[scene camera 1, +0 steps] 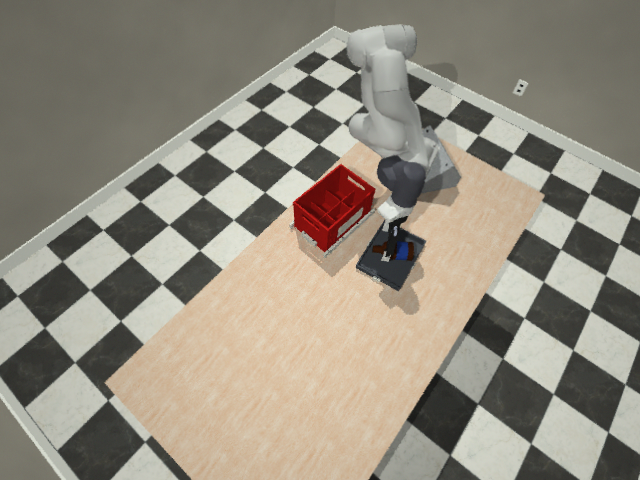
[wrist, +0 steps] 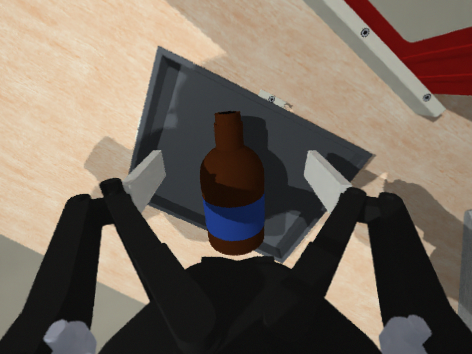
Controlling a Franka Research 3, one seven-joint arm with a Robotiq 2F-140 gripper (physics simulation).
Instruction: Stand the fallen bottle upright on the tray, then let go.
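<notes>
A brown bottle with a blue label (scene camera 1: 405, 251) (wrist: 234, 220) lies on its side on the dark grey tray (scene camera 1: 398, 274) (wrist: 187, 95). In the wrist view its neck points up the picture and its base is near the tray's lower rim. My gripper (scene camera 1: 391, 246) (wrist: 235, 163) is open and empty, above the tray. In the wrist view one light fingertip pad is on each side of the bottle's shoulder, with a gap on both sides. In the scene view the gripper partly hides the bottle between neck and label.
A red crate with compartments (scene camera 1: 323, 238) (wrist: 445, 65) stands beside the tray, on a light base edge with screws. The wooden table (scene camera 1: 289, 351) (wrist: 60, 70) bears both. The robot's grey mounting plate (scene camera 1: 444, 175) is at the table's back end.
</notes>
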